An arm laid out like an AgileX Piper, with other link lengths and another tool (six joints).
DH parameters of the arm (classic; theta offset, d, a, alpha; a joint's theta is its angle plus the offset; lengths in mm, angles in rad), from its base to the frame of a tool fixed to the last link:
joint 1: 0 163.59 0 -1.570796
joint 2: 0.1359 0 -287.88 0
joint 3: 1.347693 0 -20.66 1.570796
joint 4: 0 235.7 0 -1.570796
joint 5: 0 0 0 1.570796
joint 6: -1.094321 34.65 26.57 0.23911
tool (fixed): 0 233.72 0 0
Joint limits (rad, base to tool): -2.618..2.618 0..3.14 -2.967..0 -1.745..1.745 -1.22..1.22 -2.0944..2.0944
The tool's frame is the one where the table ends.
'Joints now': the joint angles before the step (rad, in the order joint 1, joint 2, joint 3, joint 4, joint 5, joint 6). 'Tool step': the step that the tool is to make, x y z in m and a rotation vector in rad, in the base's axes. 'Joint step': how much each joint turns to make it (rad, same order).
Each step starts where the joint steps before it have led.
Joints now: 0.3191 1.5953 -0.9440 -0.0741 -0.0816 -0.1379
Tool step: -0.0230 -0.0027 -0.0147 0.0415 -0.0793 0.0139
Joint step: 0.0003 -0.0179 0.2074 0.0045 -0.2785 -0.0014
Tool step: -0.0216 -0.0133 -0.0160 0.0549 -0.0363 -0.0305
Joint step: 0.0000 -0.0010 0.1627 0.0498 -0.2135 0.0004
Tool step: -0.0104 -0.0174 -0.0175 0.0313 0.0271 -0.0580
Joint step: -0.0003 0.0052 0.0689 0.0713 -0.0582 -0.0025
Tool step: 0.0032 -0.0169 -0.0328 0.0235 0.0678 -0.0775
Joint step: 0.0001 0.0773 0.0057 0.0890 -0.0260 0.0000
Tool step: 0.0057 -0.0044 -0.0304 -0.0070 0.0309 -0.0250
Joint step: 0.0001 0.1124 -0.0002 0.0190 -0.0810 0.0065
